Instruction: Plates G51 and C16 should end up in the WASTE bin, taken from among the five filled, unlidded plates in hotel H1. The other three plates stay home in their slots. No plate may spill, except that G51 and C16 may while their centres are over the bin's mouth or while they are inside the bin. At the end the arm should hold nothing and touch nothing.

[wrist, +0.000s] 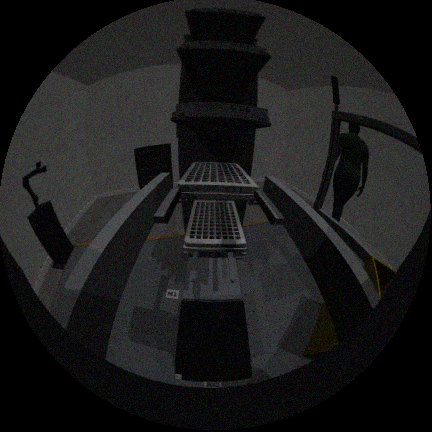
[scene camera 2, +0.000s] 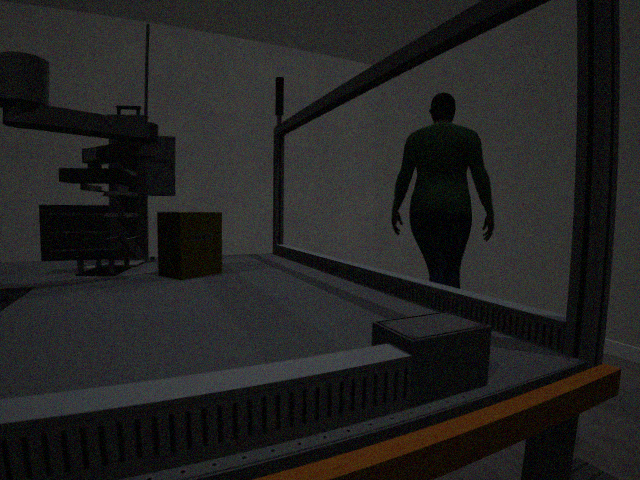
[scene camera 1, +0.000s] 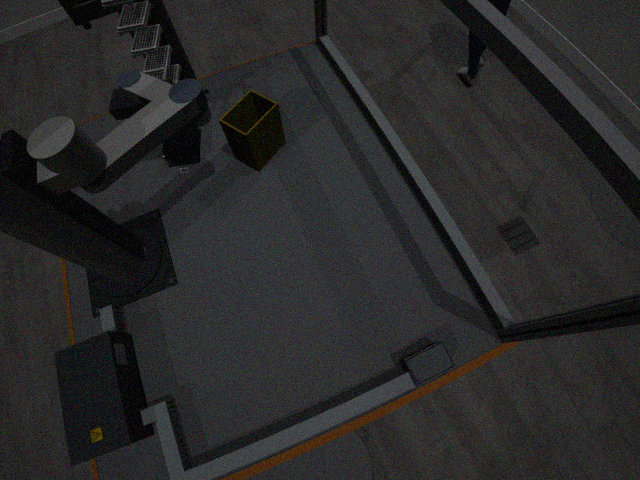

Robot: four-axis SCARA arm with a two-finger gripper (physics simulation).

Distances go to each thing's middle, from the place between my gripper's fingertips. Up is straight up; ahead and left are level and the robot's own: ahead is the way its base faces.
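So you can picture the dark cabinet [scene camera 1: 92,385]: it's 87 cm to the right of my hand, 45 cm behind my hand, and 22 cm below it.
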